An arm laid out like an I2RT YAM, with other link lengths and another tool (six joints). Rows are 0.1 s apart.
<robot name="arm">
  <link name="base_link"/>
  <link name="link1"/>
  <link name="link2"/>
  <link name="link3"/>
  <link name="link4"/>
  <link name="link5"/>
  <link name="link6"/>
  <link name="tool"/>
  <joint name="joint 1" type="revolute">
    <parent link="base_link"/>
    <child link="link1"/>
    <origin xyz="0 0 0.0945" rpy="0 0 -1.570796"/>
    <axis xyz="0 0 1"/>
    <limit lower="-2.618" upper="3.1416"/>
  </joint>
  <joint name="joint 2" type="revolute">
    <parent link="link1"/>
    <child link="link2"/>
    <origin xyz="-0.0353 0.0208 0.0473" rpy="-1.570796 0 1.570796"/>
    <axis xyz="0 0 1"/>
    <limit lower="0" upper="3.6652"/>
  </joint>
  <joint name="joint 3" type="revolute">
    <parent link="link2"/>
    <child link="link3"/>
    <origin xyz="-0.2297 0 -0.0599" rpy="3.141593 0 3.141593"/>
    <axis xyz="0 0 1"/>
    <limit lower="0" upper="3.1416"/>
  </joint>
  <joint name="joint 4" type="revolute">
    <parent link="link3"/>
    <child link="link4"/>
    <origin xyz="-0.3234 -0.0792 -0.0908" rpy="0 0 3.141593"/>
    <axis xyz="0 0 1"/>
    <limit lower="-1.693" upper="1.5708"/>
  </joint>
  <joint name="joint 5" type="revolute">
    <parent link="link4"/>
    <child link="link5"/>
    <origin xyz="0.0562 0.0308 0.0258" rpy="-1.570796 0 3.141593"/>
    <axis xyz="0 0 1"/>
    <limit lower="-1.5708" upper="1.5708"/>
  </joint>
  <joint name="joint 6" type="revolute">
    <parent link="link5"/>
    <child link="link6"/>
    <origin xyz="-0.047 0 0.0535" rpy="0 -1.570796 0"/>
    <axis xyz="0 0 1"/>
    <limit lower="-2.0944" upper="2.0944"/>
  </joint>
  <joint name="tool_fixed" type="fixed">
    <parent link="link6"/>
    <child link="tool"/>
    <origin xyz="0.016 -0.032 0.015" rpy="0 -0.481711 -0.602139"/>
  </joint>
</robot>
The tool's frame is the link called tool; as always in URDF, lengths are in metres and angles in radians.
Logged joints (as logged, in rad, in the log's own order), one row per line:
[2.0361 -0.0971 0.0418 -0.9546 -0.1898 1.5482]
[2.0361 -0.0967 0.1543 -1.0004 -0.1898 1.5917]
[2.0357 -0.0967 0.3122 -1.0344 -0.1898 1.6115]
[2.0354 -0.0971 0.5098 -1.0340 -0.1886 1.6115]
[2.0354 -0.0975 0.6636 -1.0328 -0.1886 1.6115]
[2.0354 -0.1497 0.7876 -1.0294 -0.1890 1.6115]
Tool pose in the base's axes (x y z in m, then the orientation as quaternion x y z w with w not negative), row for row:
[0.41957 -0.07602 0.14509 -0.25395 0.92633 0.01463 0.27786]
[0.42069 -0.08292 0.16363 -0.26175 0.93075 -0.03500 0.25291]
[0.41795 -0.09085 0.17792 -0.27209 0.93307 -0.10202 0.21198]
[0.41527 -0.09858 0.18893 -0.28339 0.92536 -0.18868 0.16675]
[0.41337 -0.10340 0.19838 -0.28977 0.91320 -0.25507 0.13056]
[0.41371 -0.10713 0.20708 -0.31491 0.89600 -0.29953 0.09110]
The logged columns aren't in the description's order. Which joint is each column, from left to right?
Columns, left to right: joint 2, joint 6, joint 5, joint 4, joint 1, joint 3.
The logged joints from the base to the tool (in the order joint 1, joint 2, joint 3, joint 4, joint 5, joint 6), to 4 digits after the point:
[-0.1898 2.0361 1.5482 -0.9546 0.0418 -0.0971]
[-0.1898 2.0361 1.5917 -1.0004 0.1543 -0.0967]
[-0.1898 2.0357 1.6115 -1.0344 0.3122 -0.0967]
[-0.1886 2.0354 1.6115 -1.0340 0.5098 -0.0971]
[-0.1886 2.0354 1.6115 -1.0328 0.6636 -0.0975]
[-0.1890 2.0354 1.6115 -1.0294 0.7876 -0.1497]

